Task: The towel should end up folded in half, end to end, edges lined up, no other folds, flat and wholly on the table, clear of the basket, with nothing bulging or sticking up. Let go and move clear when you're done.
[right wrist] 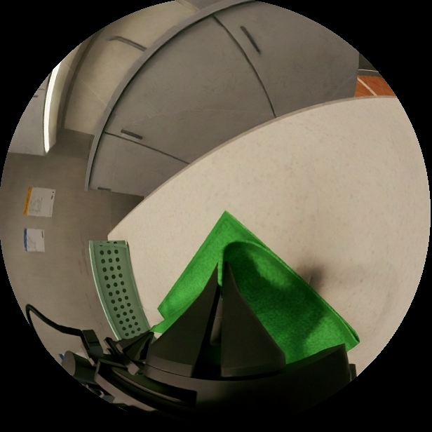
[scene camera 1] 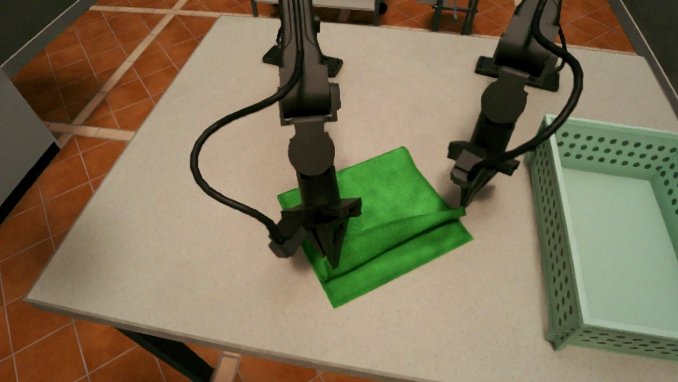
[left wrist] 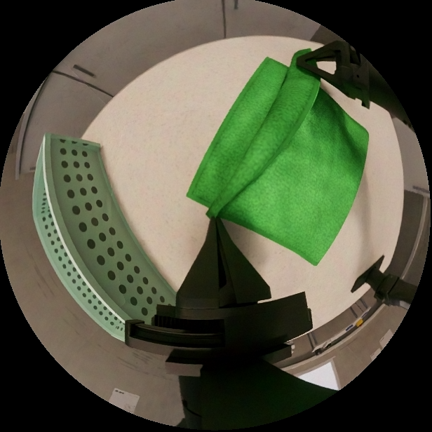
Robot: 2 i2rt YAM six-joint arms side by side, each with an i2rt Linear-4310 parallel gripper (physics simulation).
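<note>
The green towel (scene camera 1: 385, 195) (left wrist: 310, 180) (right wrist: 280, 310) lies on the table with one end folded over toward the front. The folded-over end edge is held a little above the lower layer, short of the lower end edge, so a strip of the lower layer shows in front. My left gripper (scene camera 1: 463, 206) (left wrist: 214, 220) is shut on one corner of the folded-over end. My right gripper (scene camera 1: 330, 265) (right wrist: 223, 266) is shut on the other corner, at the towel's left front in scene camera 1. The right arm hides part of the towel's left side.
The pale green basket (scene camera 1: 565, 250) (left wrist: 100, 220) (right wrist: 116, 290) stands at the right of the table in scene camera 1, apart from the towel. The pale table (scene camera 1: 200, 300) (left wrist: 150, 110) (right wrist: 325, 160) extends around the towel. The table's front edge is beyond the towel's lower end.
</note>
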